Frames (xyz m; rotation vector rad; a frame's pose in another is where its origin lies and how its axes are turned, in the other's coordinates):
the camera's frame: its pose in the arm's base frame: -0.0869 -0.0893 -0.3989 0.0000 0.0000 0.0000
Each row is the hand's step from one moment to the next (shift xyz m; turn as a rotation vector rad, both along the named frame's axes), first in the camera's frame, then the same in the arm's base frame.
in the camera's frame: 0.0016 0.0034 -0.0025 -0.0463 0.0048 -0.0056
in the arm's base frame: 0.0016 0.0034 -0.0025 -0.0463 0.0048 -0.0056
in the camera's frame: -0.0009 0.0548 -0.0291 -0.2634 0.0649 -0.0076
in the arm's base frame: -0.0009 0.0548 -0.0291 -0.2634 0.0649 -0.0076
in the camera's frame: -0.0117 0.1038 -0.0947 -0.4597 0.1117 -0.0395
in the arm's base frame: -0.0117 0.1038 -0.0947 -0.4597 0.1117 -0.0395
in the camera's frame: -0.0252 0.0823 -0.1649 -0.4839 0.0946 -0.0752
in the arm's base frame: -0.0252 0.0823 -0.1649 -0.4839 0.0946 -0.0752
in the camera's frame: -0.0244 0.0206 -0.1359 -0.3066 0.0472 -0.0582
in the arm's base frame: -0.0244 0.0206 -0.1359 -0.3066 0.0472 -0.0582
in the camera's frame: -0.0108 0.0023 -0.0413 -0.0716 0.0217 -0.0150
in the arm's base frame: -0.0108 0.0023 -0.0413 -0.0716 0.0217 -0.0150
